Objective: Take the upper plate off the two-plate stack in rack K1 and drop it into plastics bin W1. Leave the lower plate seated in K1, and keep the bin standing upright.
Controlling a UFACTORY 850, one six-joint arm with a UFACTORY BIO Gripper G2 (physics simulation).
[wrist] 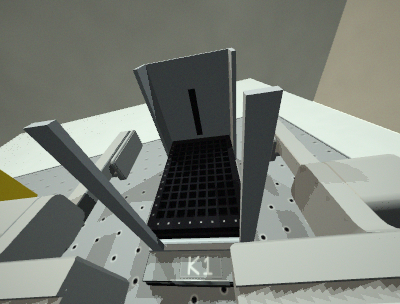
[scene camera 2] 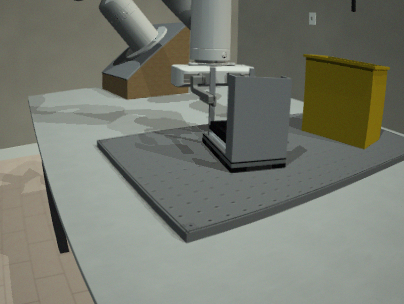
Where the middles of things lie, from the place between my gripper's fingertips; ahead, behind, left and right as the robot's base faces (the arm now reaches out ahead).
Now: hand 31 cm to the right of the yellow plastics bin W1 (scene camera 2: 344, 99), 3 cm past it and 1 cm above it.
